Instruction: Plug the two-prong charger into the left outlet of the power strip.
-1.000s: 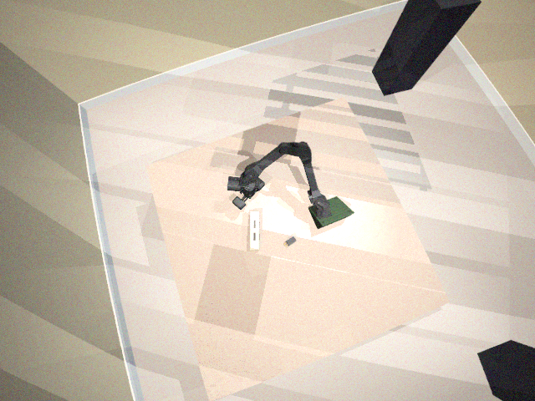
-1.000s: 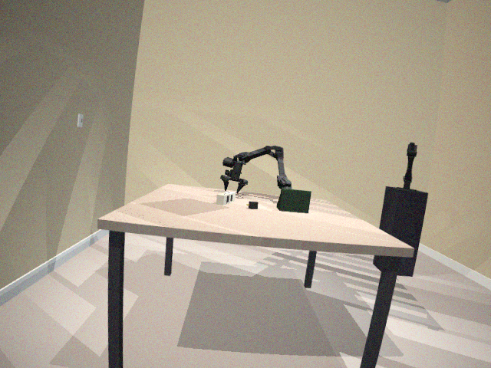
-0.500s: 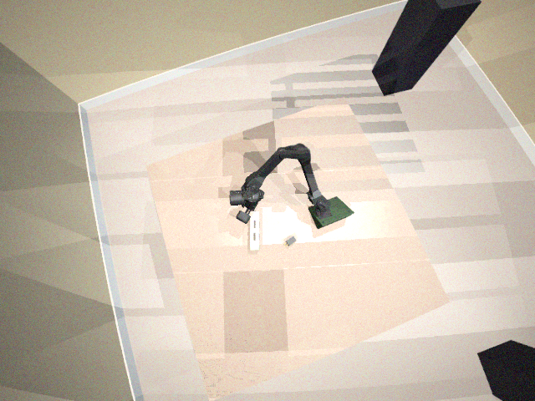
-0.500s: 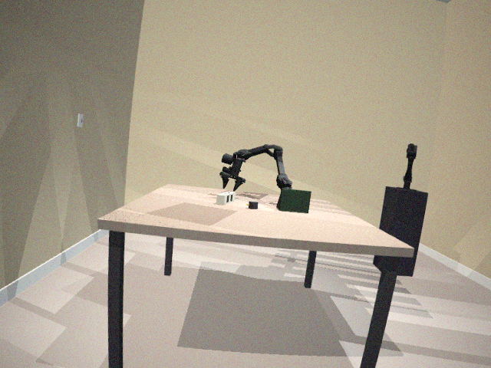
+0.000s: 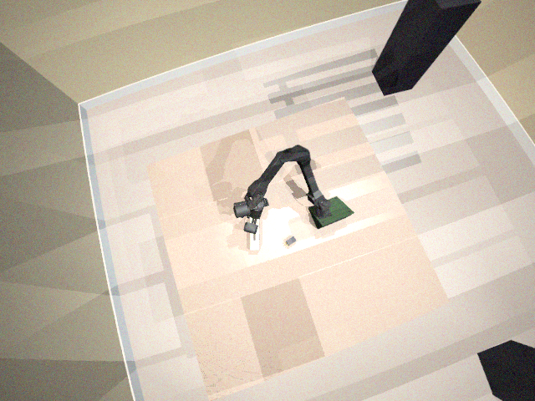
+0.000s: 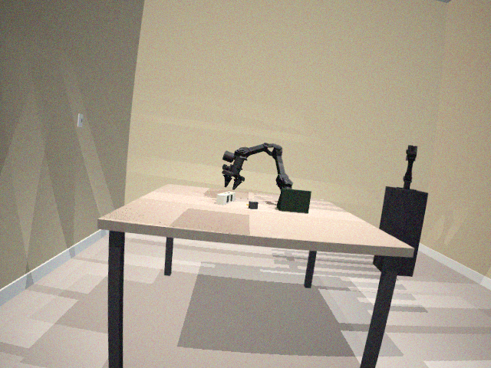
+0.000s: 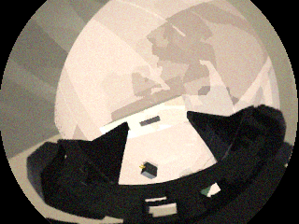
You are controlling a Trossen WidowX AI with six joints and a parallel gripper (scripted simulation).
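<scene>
Right now the dark charger is 160 mm to the left of my gripper tip, 150 mm behind it and 60 mm below it.
</scene>
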